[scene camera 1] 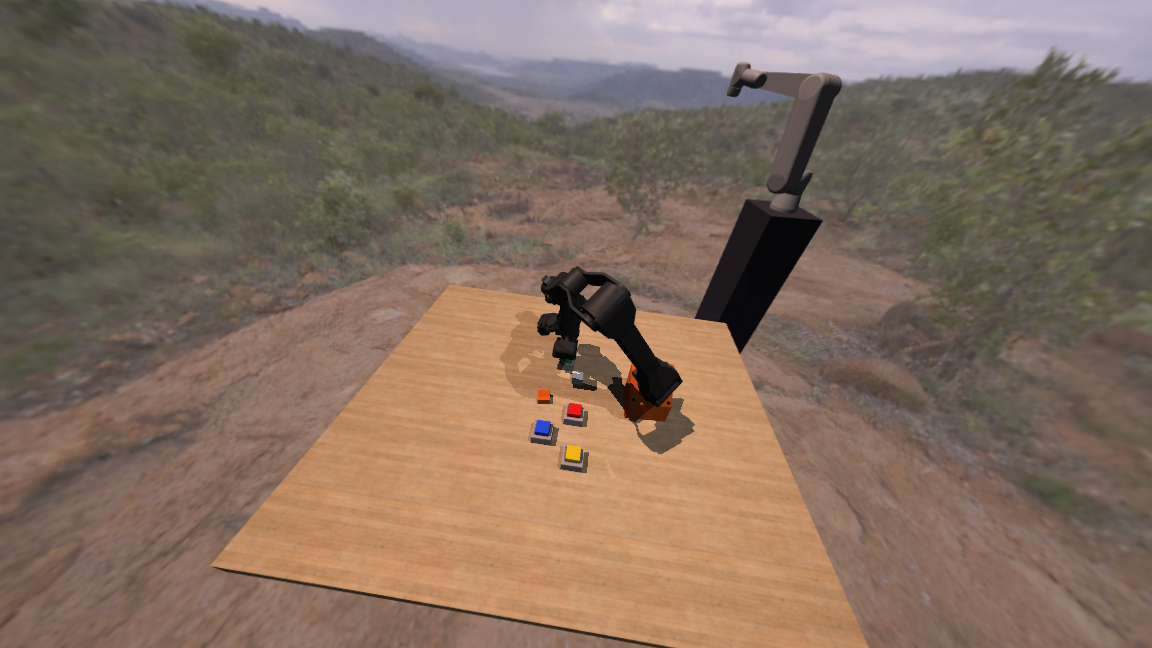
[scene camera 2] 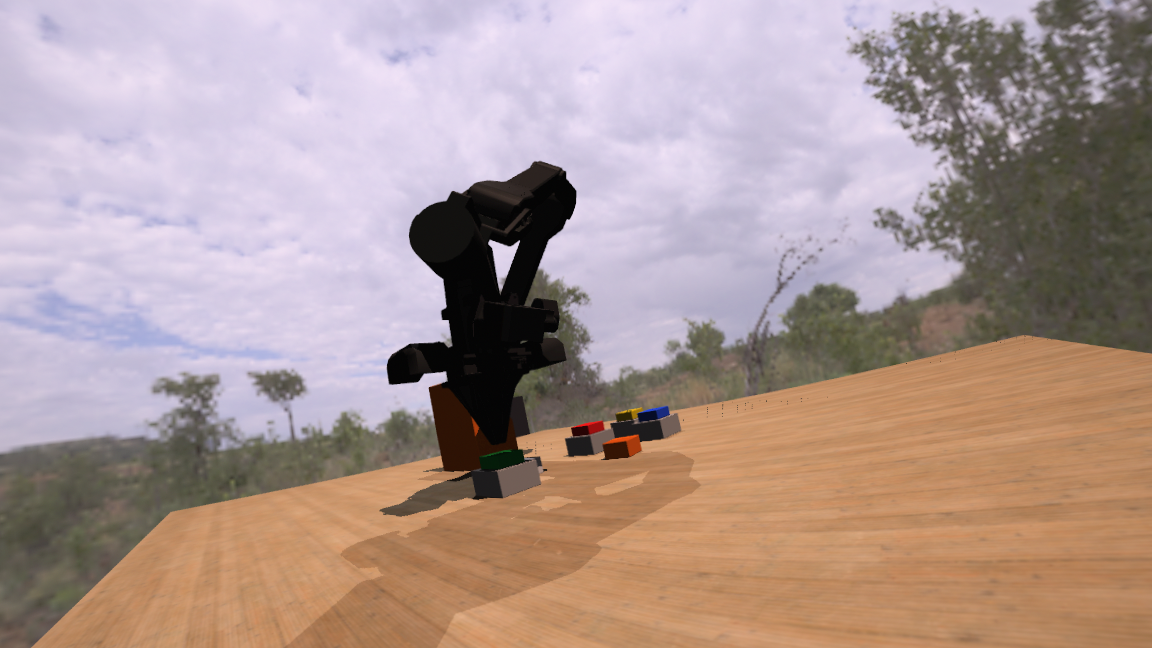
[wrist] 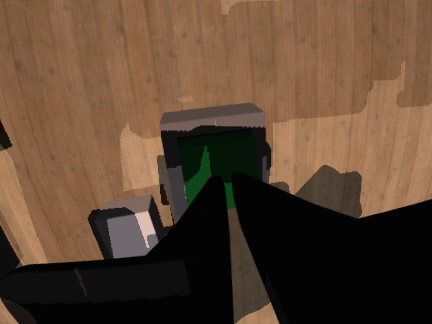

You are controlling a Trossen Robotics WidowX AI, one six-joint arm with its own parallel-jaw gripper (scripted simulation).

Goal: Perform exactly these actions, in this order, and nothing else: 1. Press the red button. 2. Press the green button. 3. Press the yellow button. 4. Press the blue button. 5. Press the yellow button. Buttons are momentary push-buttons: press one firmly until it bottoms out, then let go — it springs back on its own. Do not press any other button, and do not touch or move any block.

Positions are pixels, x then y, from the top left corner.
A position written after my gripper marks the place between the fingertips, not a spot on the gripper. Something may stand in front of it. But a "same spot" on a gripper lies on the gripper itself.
My gripper shows in scene camera 1 point(566, 353), in scene camera 2 and in the wrist view. The same spot on my gripper: point(scene camera 2: 487, 393) is point(wrist: 313, 226).
